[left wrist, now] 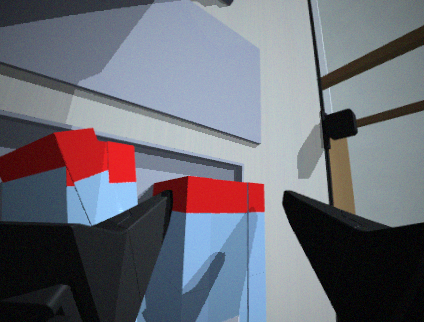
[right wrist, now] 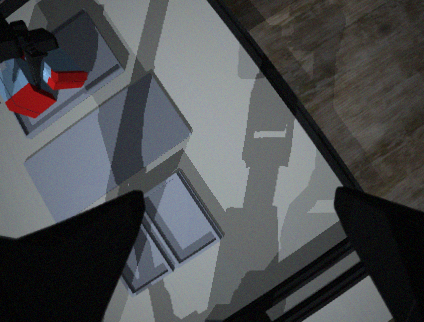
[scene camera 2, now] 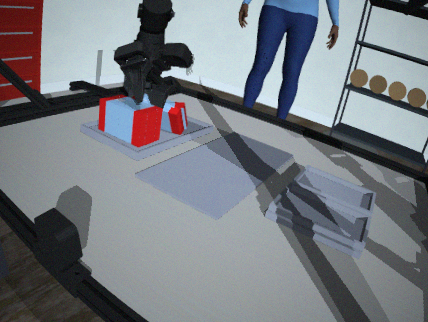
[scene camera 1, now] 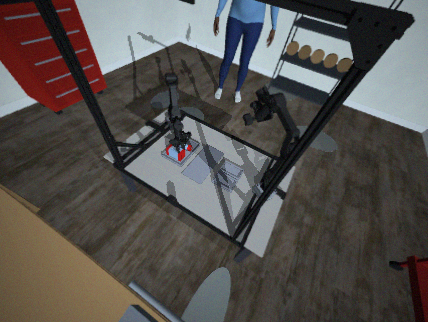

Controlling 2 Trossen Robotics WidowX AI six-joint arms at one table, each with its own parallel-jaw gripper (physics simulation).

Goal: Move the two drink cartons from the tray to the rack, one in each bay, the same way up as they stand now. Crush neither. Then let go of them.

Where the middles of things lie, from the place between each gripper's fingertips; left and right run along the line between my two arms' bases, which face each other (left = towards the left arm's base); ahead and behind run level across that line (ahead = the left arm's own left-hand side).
My right hand is 21 cm past the flat grey mat (scene camera 2: 213,178), 16 cm to the right of it and 37 cm above it.
Now: left hand 9 cm short of the flat grey mat, 14 cm to the left of it and 7 cm above it.
